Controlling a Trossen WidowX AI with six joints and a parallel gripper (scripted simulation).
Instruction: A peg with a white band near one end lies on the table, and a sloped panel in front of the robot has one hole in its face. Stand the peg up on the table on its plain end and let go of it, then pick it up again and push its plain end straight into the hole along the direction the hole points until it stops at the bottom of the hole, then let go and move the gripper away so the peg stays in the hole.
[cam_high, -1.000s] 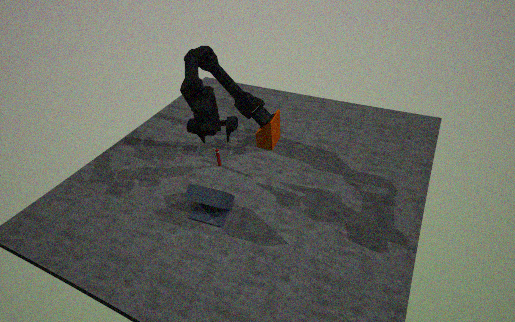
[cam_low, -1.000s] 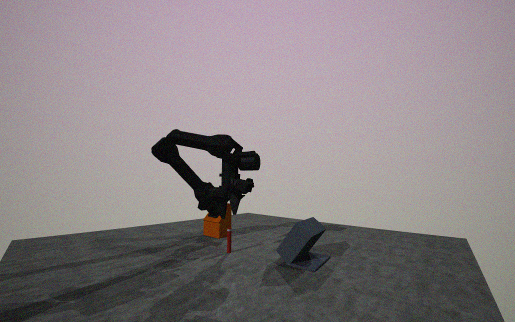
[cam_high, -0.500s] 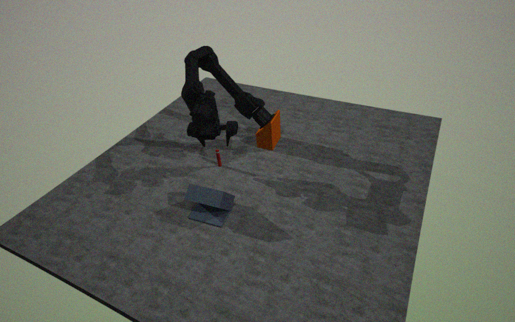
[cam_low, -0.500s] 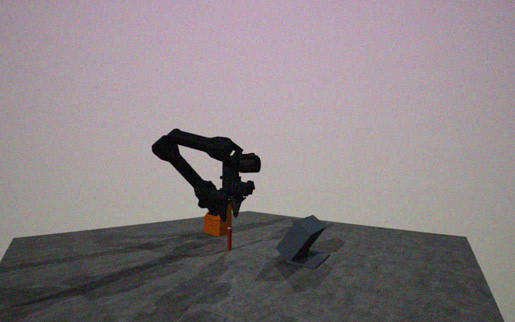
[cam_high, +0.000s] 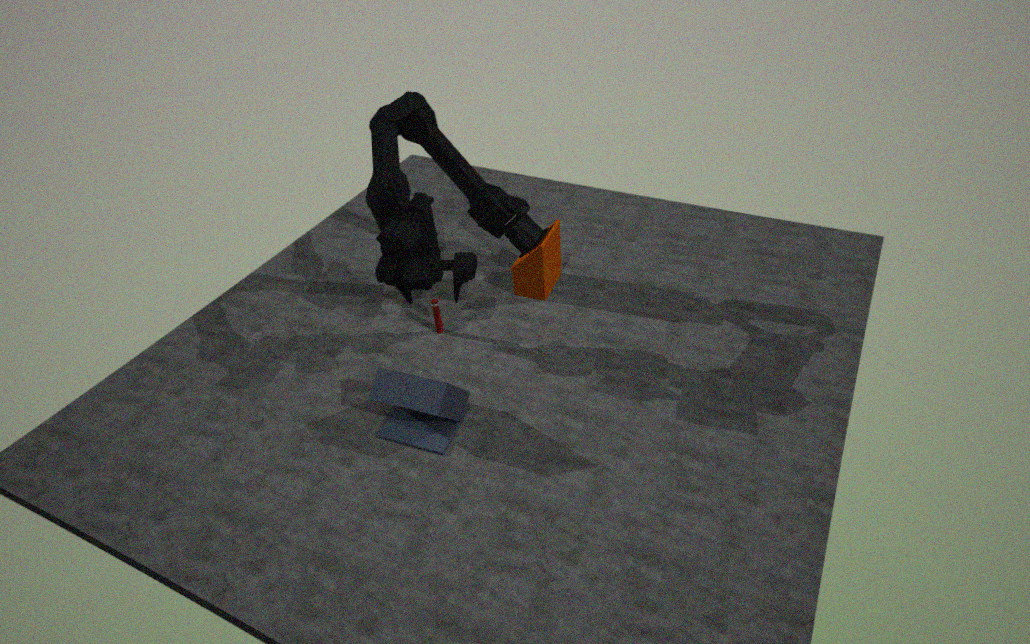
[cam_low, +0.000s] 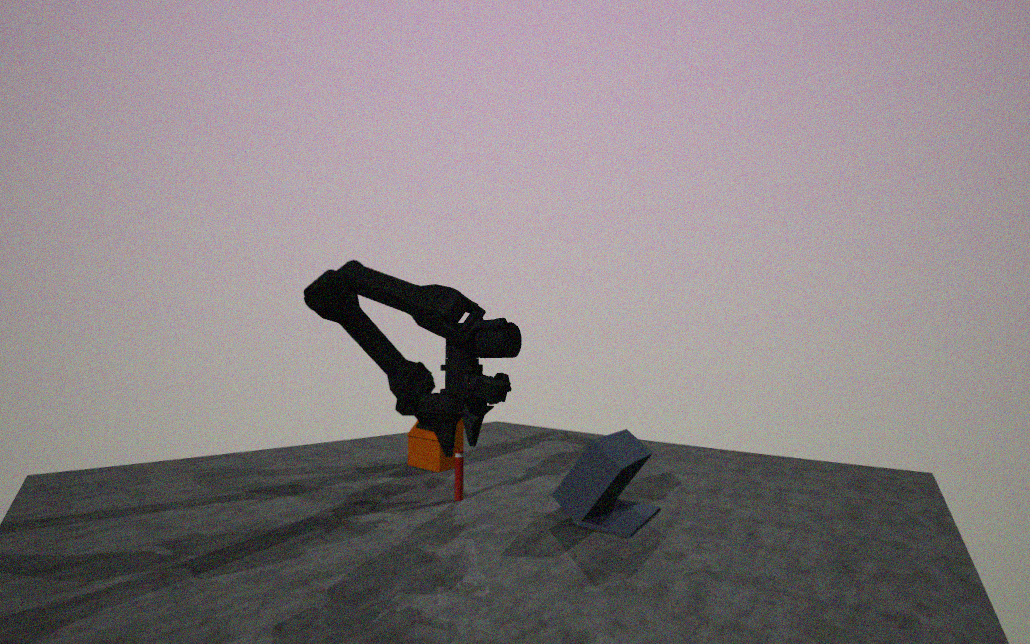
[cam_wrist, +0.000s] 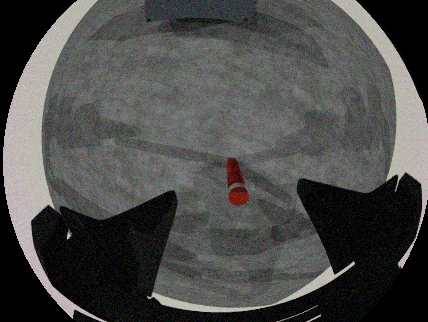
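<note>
Now: the red peg 2 cm below my gripper tip. The rest, counted from my gripper tip: flat foot plate: 24 cm ahead, 10 cm to the left, 8 cm below; then grey-blue sloped panel: 22 cm ahead, 10 cm to the left, 2 cm below.
</note>
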